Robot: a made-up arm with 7 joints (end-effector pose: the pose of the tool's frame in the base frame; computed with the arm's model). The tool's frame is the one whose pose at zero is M.
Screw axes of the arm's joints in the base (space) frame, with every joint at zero. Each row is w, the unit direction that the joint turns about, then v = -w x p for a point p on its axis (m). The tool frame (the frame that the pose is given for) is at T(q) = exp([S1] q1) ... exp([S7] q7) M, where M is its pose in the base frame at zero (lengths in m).
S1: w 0 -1 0 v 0.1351 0 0
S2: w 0 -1 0 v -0.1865 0 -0.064
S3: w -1 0 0 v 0 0.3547 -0.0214
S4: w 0 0 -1 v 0.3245 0.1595 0
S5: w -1 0 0 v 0 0.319 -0.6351
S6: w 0 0 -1 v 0.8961 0.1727 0
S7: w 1 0 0 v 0 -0.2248 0.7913
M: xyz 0.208 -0.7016 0.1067 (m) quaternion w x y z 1 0 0 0
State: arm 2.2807 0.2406 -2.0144 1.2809 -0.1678 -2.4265 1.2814
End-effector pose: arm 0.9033 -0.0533 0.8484 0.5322 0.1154 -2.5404
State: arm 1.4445 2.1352 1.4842 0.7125 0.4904 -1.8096 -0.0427
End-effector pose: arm 0.7222 0.4759 -0.0096 -0.2201 -1.6474 -1.6887
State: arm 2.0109 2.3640 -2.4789 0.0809 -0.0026 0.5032 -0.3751
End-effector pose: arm -0.6528 0.2305 0.3733 1.3709 1.6878 -2.1509
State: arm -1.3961 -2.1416 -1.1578 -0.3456 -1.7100 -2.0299 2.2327
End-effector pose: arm -0.3874 -0.1280 0.7478 2.0442 -1.3047 -0.9070
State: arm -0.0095 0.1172 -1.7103 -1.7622 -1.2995 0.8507 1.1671
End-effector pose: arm 0.9089 0.2751 -0.4801 -2.1543 -1.4463 -1.6354
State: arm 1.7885 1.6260 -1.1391 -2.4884 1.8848 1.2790 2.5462
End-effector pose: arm -0.1097 -0.4329 0.2649 2.1059 -1.0969 -0.7709
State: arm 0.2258 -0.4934 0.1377 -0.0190 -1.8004 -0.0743 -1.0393
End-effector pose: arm 0.2808 -0.8243 -0.0900 0.6236 0.1935 -0.0497
